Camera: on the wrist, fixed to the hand. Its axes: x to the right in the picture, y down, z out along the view.
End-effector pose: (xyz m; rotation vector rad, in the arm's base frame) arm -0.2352 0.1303 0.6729 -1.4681 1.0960 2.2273
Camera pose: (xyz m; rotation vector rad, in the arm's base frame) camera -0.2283 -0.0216 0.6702 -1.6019 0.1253 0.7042
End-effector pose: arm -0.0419 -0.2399 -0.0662 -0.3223 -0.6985 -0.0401
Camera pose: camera 0.0634 -0.1786 -0.1572 0.6105 -0.4674 -1.3774
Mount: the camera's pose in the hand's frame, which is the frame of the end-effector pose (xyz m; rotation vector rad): 0.0271 0.0986 -0.1126 0.3535 0.3306 -1.5339
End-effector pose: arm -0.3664 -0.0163 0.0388 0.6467 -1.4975 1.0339
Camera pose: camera -0.4015 0.1317 0.0366 1.4302 -0.2171 0.1232
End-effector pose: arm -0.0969 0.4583 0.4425 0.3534 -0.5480 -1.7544
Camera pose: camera 0.0348 0.3941 0.4018 -1.4014 0.2689 2.5809
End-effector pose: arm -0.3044 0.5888 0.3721 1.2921 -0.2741 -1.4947
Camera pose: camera -0.1533 0.5791 0.3866 -1.8526 -0.7994 2.0701
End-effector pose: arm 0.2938 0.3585 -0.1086 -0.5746 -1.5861 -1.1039
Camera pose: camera 0.4204 0.3003 -0.0477 1.2456 -1.7479 -1.7384
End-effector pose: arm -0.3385 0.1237 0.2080 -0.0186 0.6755 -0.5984
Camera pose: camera -0.3377 0.2110 0.0834 -0.1154 0.7862 -2.2273
